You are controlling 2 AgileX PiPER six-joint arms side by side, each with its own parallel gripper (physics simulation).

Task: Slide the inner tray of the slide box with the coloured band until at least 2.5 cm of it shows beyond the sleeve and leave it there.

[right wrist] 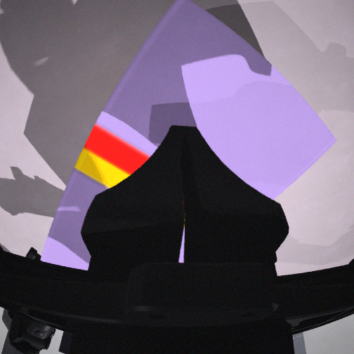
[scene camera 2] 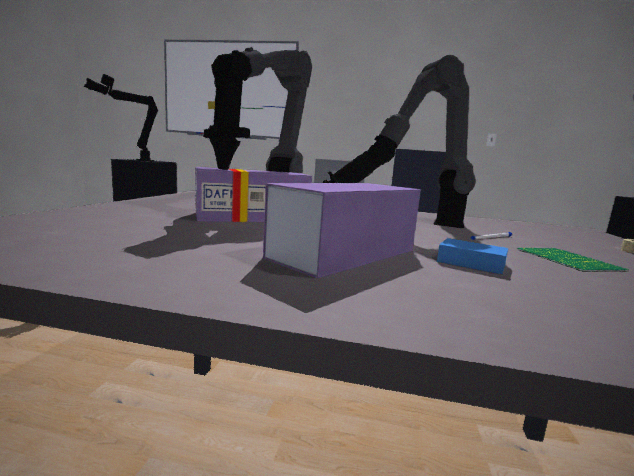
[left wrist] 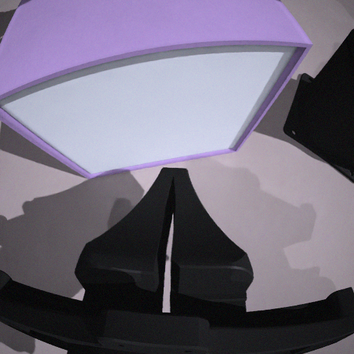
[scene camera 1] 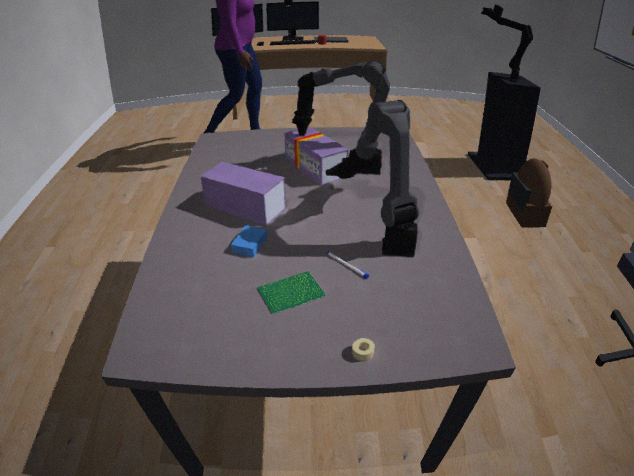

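Observation:
The slide box with the red and yellow band [scene camera 1: 329, 150] [scene camera 2: 286, 179] [right wrist: 250, 115] lies at the far end of the table. Its pale tray [scene camera 1: 333, 164] [left wrist: 150, 105] shows at the box's near end in scene camera 1, about level with the sleeve's rim or slightly inside it. My left gripper [scene camera 1: 328, 173] [scene camera 2: 327, 179] [left wrist: 174, 182] is shut and empty in front of that end. My right gripper [scene camera 1: 302, 134] [scene camera 2: 223, 168] [right wrist: 182, 142] is shut and empty, pointing down, its tips at or just above the sleeve's top beside the band. The box's far end is hidden.
A second purple box [scene camera 1: 235, 192] [scene camera 2: 368, 230], without a band, stands nearer in scene camera 1. A blue block [scene camera 1: 249, 240] [scene camera 2: 472, 256], a pen [scene camera 1: 348, 264] [scene camera 2: 491, 236], a green card [scene camera 1: 290, 292] [scene camera 2: 573, 259] and a tape roll [scene camera 1: 355, 353] lie on the table [scene camera 1: 204, 333].

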